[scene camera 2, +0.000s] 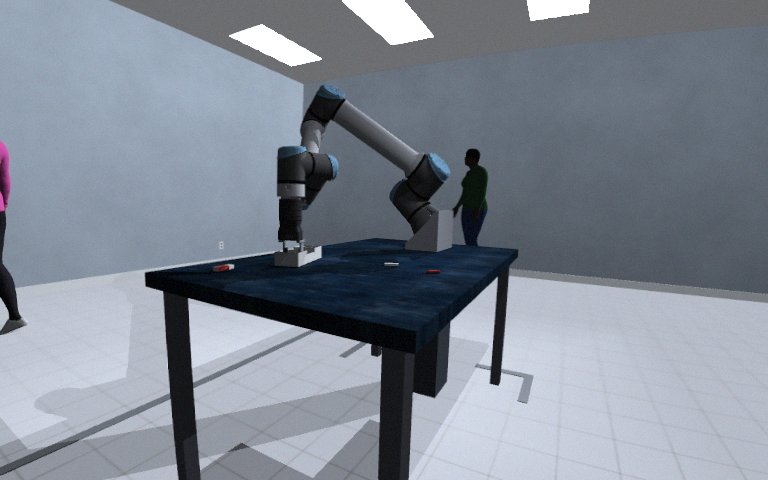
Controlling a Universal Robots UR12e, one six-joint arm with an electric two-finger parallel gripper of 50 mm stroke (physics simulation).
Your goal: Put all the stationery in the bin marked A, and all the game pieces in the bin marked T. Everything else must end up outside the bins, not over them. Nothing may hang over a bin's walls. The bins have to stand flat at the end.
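Frame: origin at the arm's base, x ahead, y right, z down, level; metres.
Where they show: gripper, fingertip midpoint: [293,258]; arm's base, link origin: [430,226].
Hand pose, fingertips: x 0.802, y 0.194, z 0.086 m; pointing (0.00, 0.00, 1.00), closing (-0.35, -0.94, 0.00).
Note:
Things, the pixels of their top centre, and the offset from my fingertips. Level surfaces: height alone.
- light grey bin, top centre: [300,247] dx -0.078, dy +0.037, dz -0.025 m
- small white piece, top centre: [391,263] dx -0.222, dy -0.266, dz +0.020 m
- small red piece, top centre: [433,270] dx -0.172, dy -0.444, dz +0.017 m
- table, surface height: dz +0.027 m
A light grey bin [289,259] stands on the dark blue table near its far left side; a second light grey part with a low wall shows right behind it, and I cannot tell whether it is a separate bin. No letter is readable. My gripper [293,246] points straight down at the bin, its two fingers apart, with nothing between them; the fingertips are partly hidden at the bin's top. A red and white piece [223,267] lies left of the bin. A small white piece [391,264] and a small red piece [433,271] lie to the right. Their kinds are too small to tell.
The table [339,294] carries the arm's grey wedge-shaped base [437,232] at its far end. The arm arches over the table from there. A person in green [474,189] stands behind the table, and a person in pink [3,178] is at the far left.

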